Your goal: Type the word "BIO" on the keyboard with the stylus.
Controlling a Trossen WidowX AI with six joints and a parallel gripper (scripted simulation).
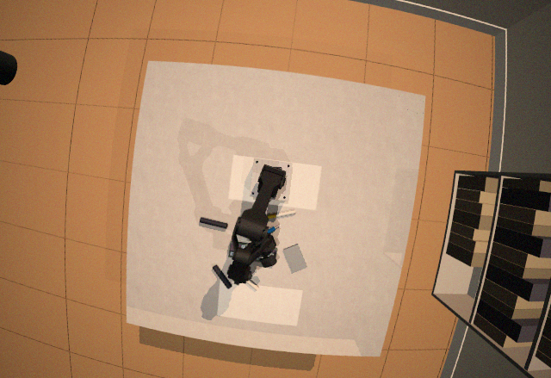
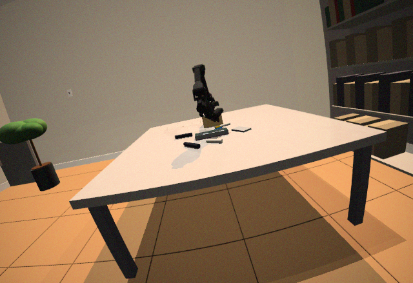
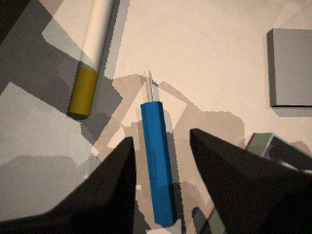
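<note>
My gripper tip is 5 cm above the blue stylus, 1 cm to the right of it and 1 cm past it. Also, from my gripper tip: grey pad: 12 cm ahead, 11 cm to the left, 6 cm below; then yellow-and-white pen: 7 cm behind, 5 cm below, 4 cm to the left; then stylus tip: 5 cm below, 4 cm to the left, 2 cm behind.
</note>
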